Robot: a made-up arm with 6 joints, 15 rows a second.
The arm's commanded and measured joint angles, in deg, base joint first. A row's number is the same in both.
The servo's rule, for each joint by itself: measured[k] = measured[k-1] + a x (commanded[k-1-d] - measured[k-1]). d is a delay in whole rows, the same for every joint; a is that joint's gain. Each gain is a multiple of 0.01, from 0.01 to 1. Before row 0 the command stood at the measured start. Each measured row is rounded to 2 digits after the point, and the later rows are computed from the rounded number. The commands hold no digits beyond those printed.
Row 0, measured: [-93.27 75.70 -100.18 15.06 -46.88 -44.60]
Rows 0 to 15, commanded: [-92.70 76.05 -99.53 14.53 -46.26 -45.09]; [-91.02 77.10 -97.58 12.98 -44.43 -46.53]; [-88.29 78.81 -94.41 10.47 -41.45 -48.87]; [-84.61 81.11 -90.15 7.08 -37.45 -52.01]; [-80.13 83.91 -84.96 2.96 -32.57 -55.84]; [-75.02 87.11 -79.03 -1.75 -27.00 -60.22]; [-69.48 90.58 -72.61 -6.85 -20.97 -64.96]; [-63.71 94.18 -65.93 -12.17 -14.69 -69.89]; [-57.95 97.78 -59.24 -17.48 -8.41 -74.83]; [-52.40 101.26 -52.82 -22.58 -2.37 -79.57]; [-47.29 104.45 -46.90 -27.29 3.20 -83.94]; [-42.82 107.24 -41.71 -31.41 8.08 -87.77]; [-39.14 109.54 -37.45 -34.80 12.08 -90.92]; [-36.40 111.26 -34.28 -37.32 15.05 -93.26]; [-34.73 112.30 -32.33 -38.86 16.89 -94.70]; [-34.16 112.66 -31.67 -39.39 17.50 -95.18]
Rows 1 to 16, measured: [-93.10 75.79 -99.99 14.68 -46.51 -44.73]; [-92.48 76.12 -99.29 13.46 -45.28 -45.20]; [-91.22 76.79 -97.87 11.31 -43.02 -46.15]; [-89.24 77.87 -95.63 8.26 -39.73 -47.67]; [-86.51 79.38 -92.54 4.44 -35.51 -49.79]; [-83.06 81.31 -88.62 -0.02 -30.49 -52.50]; [-78.99 83.63 -83.98 -4.94 -24.87 -55.74]; [-74.41 86.27 -78.75 -10.15 -18.86 -59.42]; [-69.47 89.15 -73.09 -15.43 -12.69 -63.43]; [-64.35 92.18 -67.21 -20.58 -6.60 -67.63]; [-59.23 95.25 -61.32 -25.41 -0.82 -71.87]; [-54.31 98.25 -55.63 -29.73 4.43 -76.00]; [-49.76 101.07 -50.36 -33.38 8.94 -79.88]; [-45.75 103.62 -45.70 -36.22 12.54 -83.36]; [-42.44 105.79 -41.82 -38.12 15.11 -86.31]; [-39.96 107.51 -38.88 -39.03 16.52 -88.62]
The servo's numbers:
d 0
a 0.30 0.25 0.29 0.72 0.59 0.26

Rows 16 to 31, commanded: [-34.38 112.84 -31.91 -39.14 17.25 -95.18]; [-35.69 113.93 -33.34 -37.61 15.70 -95.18]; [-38.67 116.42 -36.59 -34.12 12.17 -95.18]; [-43.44 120.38 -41.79 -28.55 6.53 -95.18]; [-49.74 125.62 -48.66 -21.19 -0.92 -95.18]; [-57.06 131.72 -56.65 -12.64 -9.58 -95.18]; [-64.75 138.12 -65.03 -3.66 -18.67 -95.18]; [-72.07 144.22 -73.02 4.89 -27.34 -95.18]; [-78.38 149.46 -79.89 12.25 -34.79 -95.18]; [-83.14 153.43 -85.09 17.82 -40.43 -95.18]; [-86.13 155.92 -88.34 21.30 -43.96 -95.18]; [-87.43 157.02 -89.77 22.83 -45.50 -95.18]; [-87.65 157.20 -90.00 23.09 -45.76 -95.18]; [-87.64 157.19 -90.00 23.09 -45.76 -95.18]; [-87.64 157.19 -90.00 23.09 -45.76 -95.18]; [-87.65 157.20 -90.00 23.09 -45.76 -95.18]
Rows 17 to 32, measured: [-38.29 108.84 -36.86 -39.11 16.95 -90.33]; [-37.51 110.11 -35.84 -38.03 16.21 -91.59]; [-37.86 111.69 -36.06 -35.21 13.83 -92.52]; [-39.53 113.86 -37.72 -30.41 9.52 -93.21]; [-42.59 116.80 -40.89 -23.77 3.36 -93.72]; [-46.93 120.53 -45.46 -15.76 -4.27 -94.10]; [-52.28 124.93 -51.14 -7.05 -12.77 -94.38]; [-58.22 129.75 -57.49 1.55 -21.37 -94.59]; [-64.27 134.68 -63.99 9.25 -29.29 -94.74]; [-69.93 139.37 -70.11 15.42 -35.86 -94.85]; [-74.79 143.51 -75.40 19.65 -40.64 -94.94]; [-78.58 146.89 -79.57 21.94 -43.51 -95.00]; [-81.30 149.47 -82.59 22.77 -44.84 -95.05]; [-83.20 151.40 -84.74 23.00 -45.38 -95.08]; [-84.53 152.85 -86.27 23.06 -45.60 -95.11]; [-85.47 153.94 -87.35 23.08 -45.69 -95.13]
